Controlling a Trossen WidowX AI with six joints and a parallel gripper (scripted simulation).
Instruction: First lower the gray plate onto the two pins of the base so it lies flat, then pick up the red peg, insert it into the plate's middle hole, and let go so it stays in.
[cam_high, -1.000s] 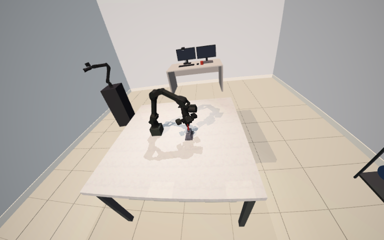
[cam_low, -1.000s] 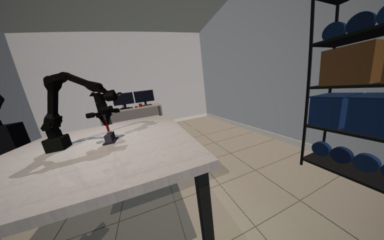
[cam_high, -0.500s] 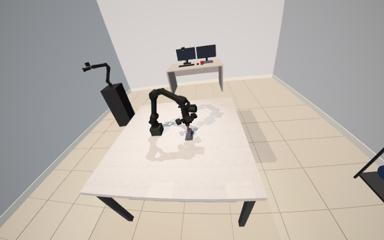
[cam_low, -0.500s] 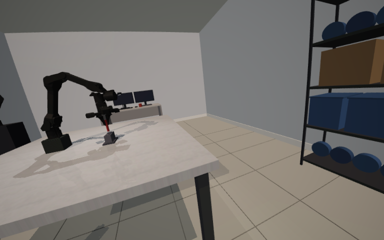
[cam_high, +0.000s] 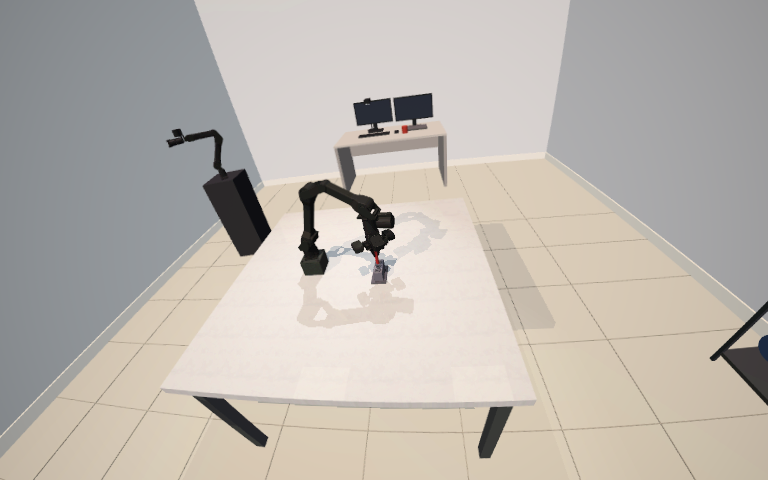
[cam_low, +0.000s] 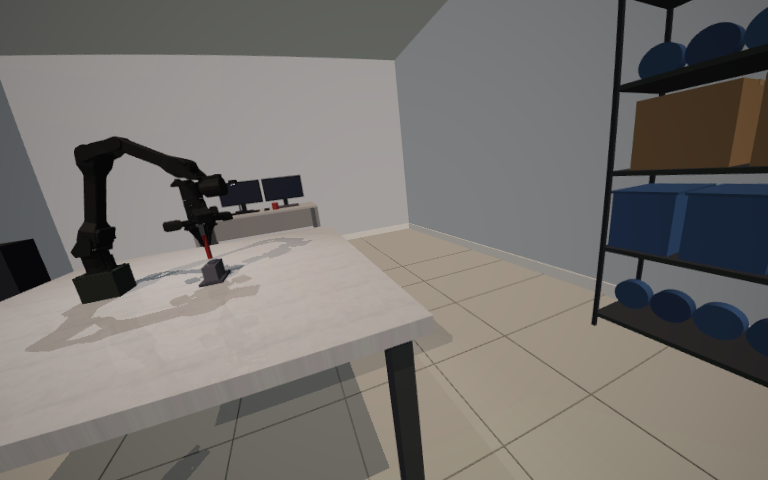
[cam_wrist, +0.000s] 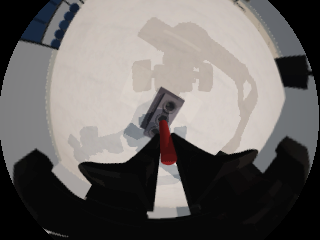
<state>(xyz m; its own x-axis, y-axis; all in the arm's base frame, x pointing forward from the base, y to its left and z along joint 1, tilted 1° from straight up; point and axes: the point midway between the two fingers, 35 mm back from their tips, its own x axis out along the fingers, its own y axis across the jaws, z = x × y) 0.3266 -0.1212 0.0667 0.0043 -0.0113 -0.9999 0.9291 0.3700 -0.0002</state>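
My gripper tip is now 70 mm above the gray plate. The rest, counted from my gripper tip: red peg (right at my gripper tip).
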